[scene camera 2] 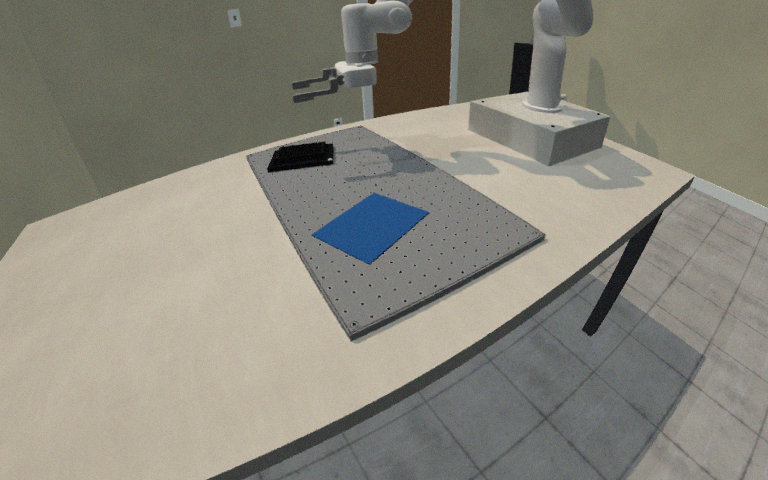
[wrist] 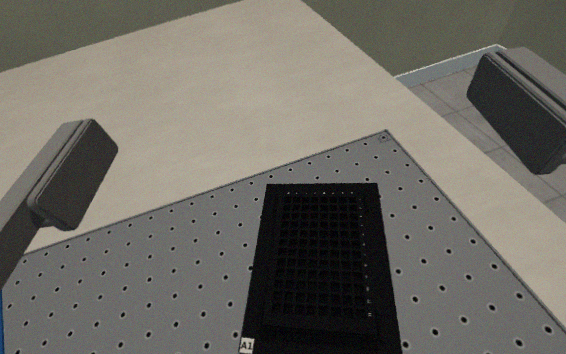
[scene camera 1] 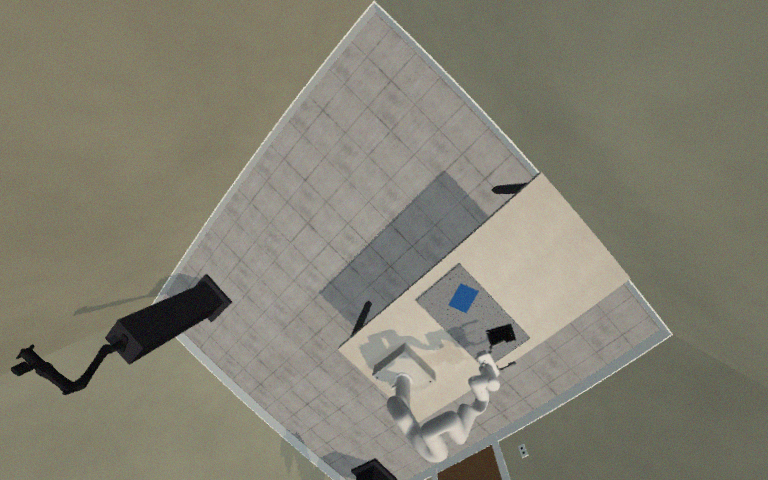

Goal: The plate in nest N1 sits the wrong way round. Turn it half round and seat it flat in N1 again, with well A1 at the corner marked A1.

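Observation:
The black well plate (scene camera 2: pixel 304 150) (wrist: pixel 320 250) lies in the black nest N1 (scene camera 2: pixel 300 166) (wrist: pixel 388 280) on the grey perforated board (scene camera 1: pixel 433 298) (scene camera 2: pixel 453 254) (wrist: pixel 150 285). In scene camera 1 plate and nest merge into one dark shape. A white A1 label (wrist: pixel 247 345) is on the nest's near left corner in the wrist view. Tiny white marks run along the plate's far edge and right side; I cannot read them. My gripper (scene camera 2: pixel 295 92) (wrist: pixel 300 145) is open and empty, well above the board, its fingers wide apart and level. The nest's near end is cut off in the wrist view.
A blue sheet (scene camera 1: pixel 463 298) (scene camera 2: pixel 370 227) (wrist: pixel 1 320) lies flat on the board, apart from the nest. The arm's grey base block (scene camera 1: pixel 419 367) (scene camera 2: pixel 509 133) stands on the cream table (scene camera 1: pixel 543 243) (scene camera 2: pixel 169 294) (wrist: pixel 200 90). The table edge is close beyond the nest.

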